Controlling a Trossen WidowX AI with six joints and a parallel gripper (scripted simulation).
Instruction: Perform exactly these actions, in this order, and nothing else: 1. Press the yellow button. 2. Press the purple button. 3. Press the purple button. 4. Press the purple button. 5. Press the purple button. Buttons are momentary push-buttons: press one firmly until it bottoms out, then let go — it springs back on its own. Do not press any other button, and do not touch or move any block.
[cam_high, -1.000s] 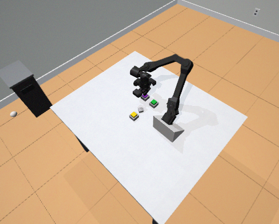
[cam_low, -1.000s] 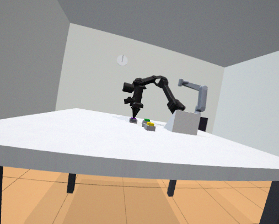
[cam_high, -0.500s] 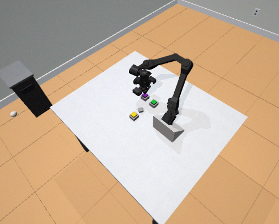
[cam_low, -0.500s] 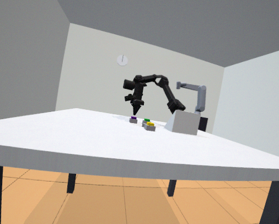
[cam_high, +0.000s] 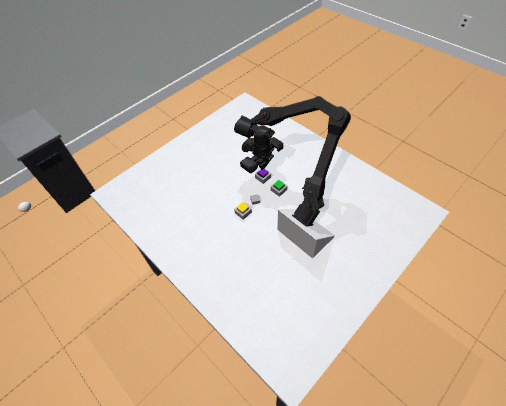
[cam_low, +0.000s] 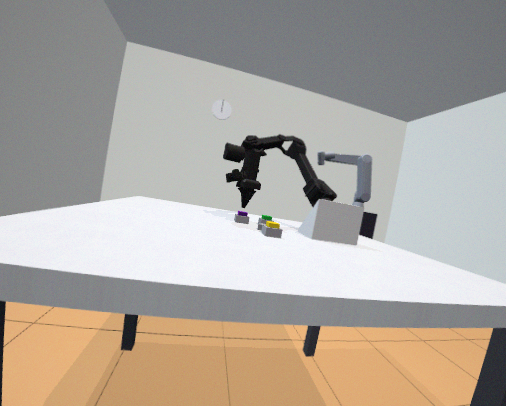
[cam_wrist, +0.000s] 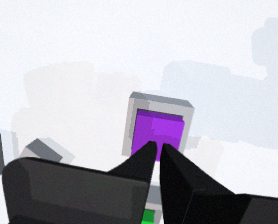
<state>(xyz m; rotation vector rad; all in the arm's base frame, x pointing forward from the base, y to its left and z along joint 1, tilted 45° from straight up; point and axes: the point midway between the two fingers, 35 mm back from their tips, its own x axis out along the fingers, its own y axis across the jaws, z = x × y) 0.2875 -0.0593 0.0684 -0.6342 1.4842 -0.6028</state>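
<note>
The purple button lies 2 cm below my gripper tip. Round my gripper tip: small grey block: 6 cm behind, 11 cm to the left, 4 cm below; green button: 9 cm behind, 2 cm below; yellow button: 7 cm behind, 18 cm to the left, 2 cm below.
</note>
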